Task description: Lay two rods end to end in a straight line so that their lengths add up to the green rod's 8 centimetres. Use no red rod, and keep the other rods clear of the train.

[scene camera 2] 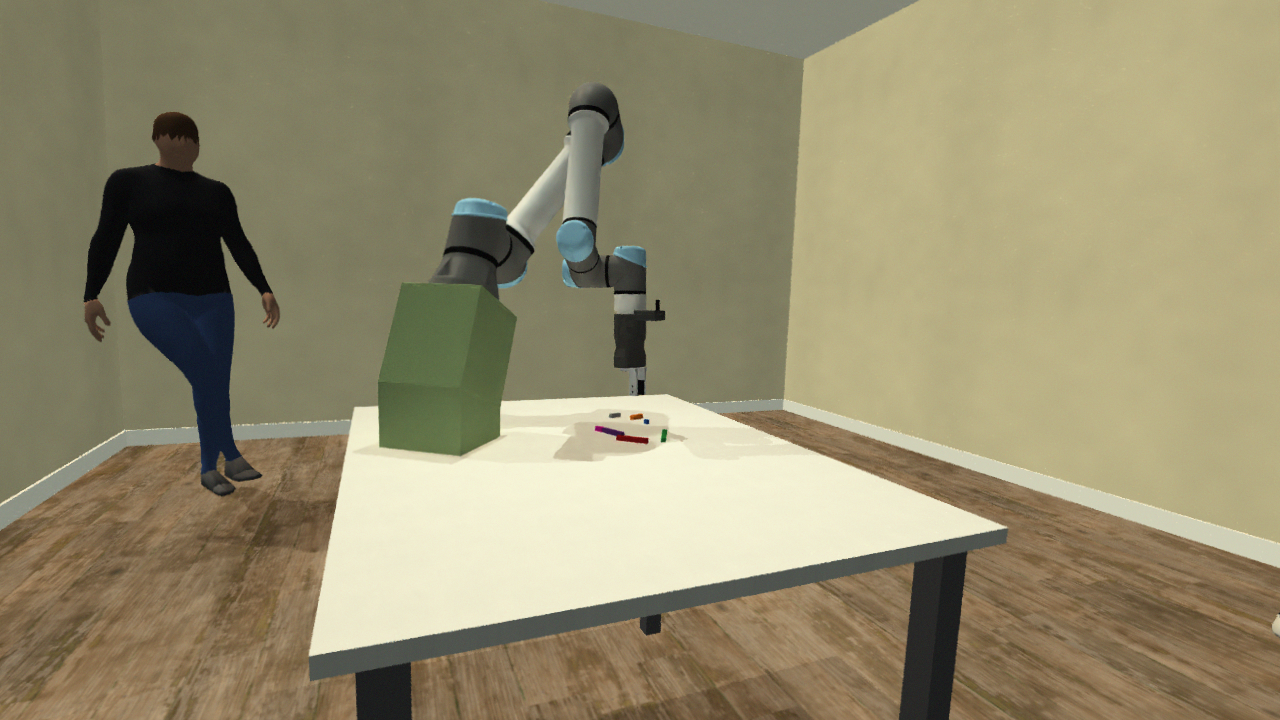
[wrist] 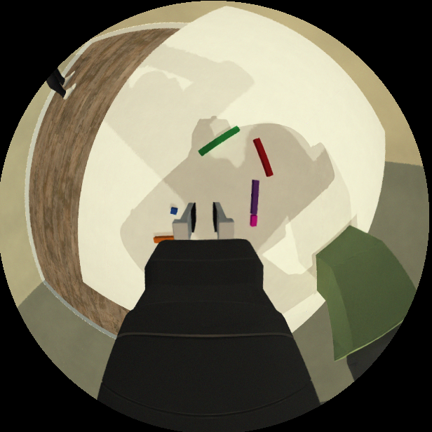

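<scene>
A purple rod and a short magenta rod lie end to end in a line, with no clear gap between them. The green rod lies apart, slanted, beyond them in the wrist view. The red rod lies near the purple rod's far end, apart from it in the wrist view. My gripper is partly open and empty. It hangs above the table, to the left of the purple and magenta rods in the wrist view.
A small blue block and an orange rod lie on the gripper's left in the wrist view. A grey rod lies near the orange one. The green pedestal stands on the white table.
</scene>
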